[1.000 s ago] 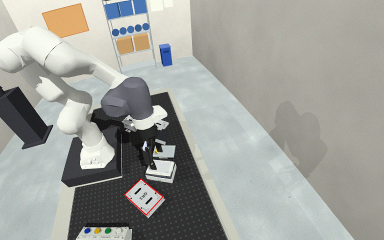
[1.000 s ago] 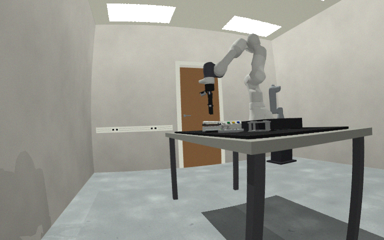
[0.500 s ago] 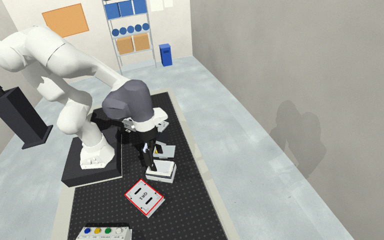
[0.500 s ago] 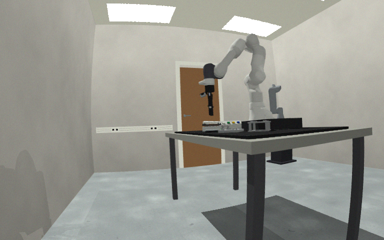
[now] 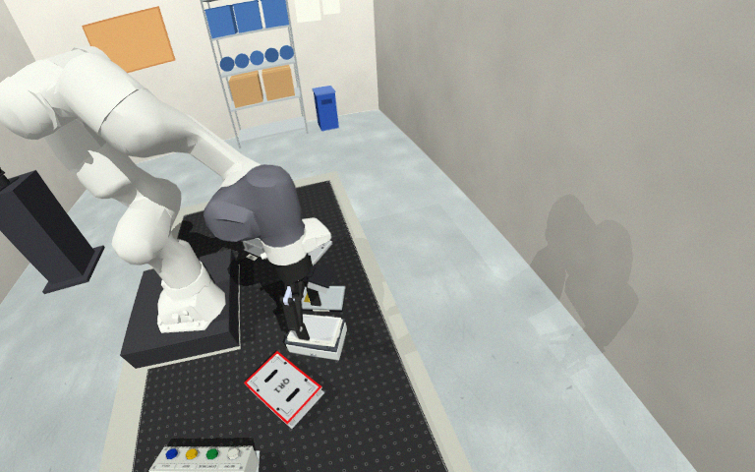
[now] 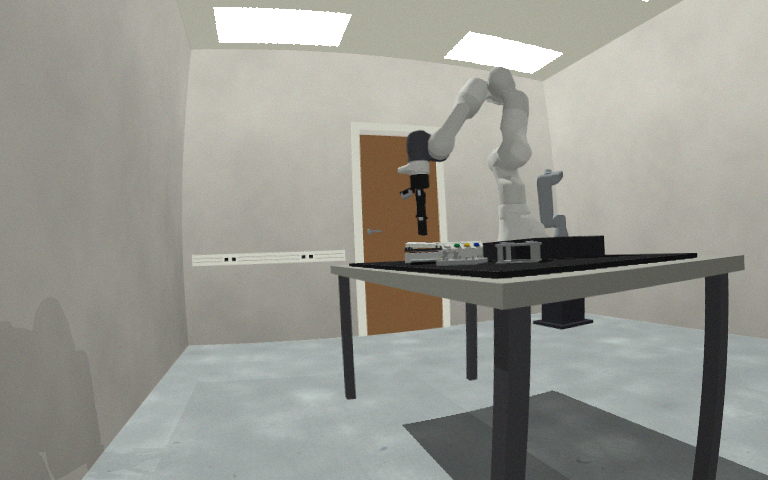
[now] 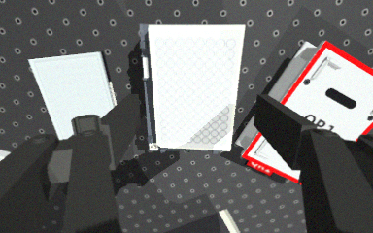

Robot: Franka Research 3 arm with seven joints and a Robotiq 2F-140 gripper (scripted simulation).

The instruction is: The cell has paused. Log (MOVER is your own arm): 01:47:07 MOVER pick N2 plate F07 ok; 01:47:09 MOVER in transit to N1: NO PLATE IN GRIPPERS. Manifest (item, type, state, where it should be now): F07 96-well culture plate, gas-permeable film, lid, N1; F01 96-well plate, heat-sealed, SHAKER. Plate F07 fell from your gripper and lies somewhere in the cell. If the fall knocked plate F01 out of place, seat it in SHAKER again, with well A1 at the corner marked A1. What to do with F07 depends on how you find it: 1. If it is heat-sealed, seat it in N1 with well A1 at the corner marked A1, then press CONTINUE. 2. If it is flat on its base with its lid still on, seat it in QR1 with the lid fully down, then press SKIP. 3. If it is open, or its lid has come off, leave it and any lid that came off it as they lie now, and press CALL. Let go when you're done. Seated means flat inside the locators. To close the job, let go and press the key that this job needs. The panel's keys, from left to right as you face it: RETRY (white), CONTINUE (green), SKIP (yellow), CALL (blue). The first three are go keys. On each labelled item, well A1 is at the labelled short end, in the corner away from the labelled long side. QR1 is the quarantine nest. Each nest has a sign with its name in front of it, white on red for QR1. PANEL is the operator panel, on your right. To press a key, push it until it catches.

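The white 96-well plate is 60 mm below my hand. From my hand the other things lie so: pale flat rectangular piece (50 mm ahead, 150 mm to the left, 120 mm below); then white retry key (240 mm behind, 260 mm to the right, 70 mm below); then green continue key (290 mm behind, 250 mm to the right, 70 mm below).
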